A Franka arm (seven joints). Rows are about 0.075 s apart.
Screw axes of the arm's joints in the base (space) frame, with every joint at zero. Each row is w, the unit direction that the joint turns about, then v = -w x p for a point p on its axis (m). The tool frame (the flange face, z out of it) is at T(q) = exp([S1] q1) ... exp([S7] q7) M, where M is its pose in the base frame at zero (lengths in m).
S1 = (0, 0, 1, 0, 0, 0)
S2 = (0, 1, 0, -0.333, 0, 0)
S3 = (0, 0, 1, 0, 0, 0)
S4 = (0, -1, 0, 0.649, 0, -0.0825)
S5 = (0, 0, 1, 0, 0, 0)
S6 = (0, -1, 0, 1.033, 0, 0)
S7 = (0, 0, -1, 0, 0.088, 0)
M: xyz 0.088 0 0.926 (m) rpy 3.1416 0 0 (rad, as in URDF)
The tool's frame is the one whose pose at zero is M.
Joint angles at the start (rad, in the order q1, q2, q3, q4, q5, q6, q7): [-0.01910, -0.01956, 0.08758, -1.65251, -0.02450, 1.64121, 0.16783]
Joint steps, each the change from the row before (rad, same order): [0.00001, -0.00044, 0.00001, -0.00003, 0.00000, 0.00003, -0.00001]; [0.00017, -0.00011, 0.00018, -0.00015, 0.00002, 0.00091, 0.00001]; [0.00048, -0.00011, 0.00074, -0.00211, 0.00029, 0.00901, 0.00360]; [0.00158, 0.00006, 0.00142, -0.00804, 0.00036, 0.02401, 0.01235]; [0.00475, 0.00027, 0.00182, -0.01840, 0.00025, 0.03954, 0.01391]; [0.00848, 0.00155, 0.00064, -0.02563, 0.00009, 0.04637, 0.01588]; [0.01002, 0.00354, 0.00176, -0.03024, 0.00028, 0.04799, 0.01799]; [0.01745, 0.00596, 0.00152, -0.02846, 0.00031, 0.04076, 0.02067]
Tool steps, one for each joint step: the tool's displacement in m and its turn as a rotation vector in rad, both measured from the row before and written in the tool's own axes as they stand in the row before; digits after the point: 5 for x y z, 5 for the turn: [-0.00012, 0.00000, -0.00023, 0.00003, 0.00044, -0.00002]; [0.00003, -0.00021, -0.00007, 0.00016, 0.00086, -0.00034]; [0.00069, -0.00086, 0.00013, 0.00147, 0.00689, 0.00235]; [0.00178, -0.00214, 0.00170, 0.00324, 0.01566, 0.00919]; [0.00226, -0.00441, 0.00537, 0.00455, 0.02055, 0.00694]; [0.00198, -0.00593, 0.00896, 0.00485, 0.01884, 0.00617]; [0.00113, -0.00743, 0.01218, 0.00484, 0.01379, 0.00556]; [-0.00069, -0.01125, 0.01330, 0.00430, 0.00597, 0.00114]
